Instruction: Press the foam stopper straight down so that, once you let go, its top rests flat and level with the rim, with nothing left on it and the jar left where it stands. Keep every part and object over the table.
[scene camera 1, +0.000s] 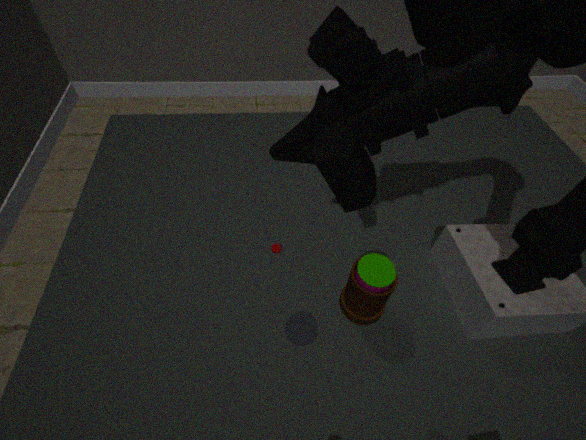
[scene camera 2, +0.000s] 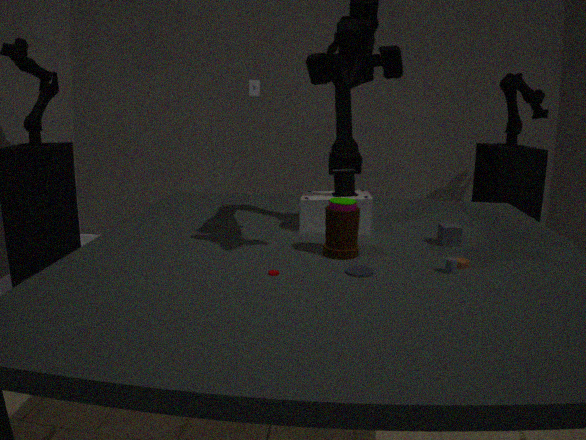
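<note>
The foam stopper (scene camera 1: 376, 270) (scene camera 2: 343, 201) has a bright green top and a magenta side. It sits in the mouth of the brown jar (scene camera 1: 364, 303) (scene camera 2: 342, 230), and a magenta band shows above the rim. The top looks about level, and no object shows on it. The jar stands upright on the table. My gripper (scene camera 1: 278, 150) (scene camera 2: 356, 75) is shut and empty. It is raised well above the table, apart from the stopper, up and to the left of the jar in scene camera 1. Its dark fingers are hard to make out in scene camera 2.
A small red disc (scene camera 1: 276, 248) (scene camera 2: 273, 273) and a flat grey disc (scene camera 1: 301, 328) (scene camera 2: 359, 271) lie near the jar. The white base block (scene camera 1: 530, 302) (scene camera 2: 311, 215) stands behind it. A grey cube (scene camera 2: 449, 235), a small blue-grey piece (scene camera 2: 451, 265) and an orange piece (scene camera 2: 463, 263) sit at the right in scene camera 2.
</note>
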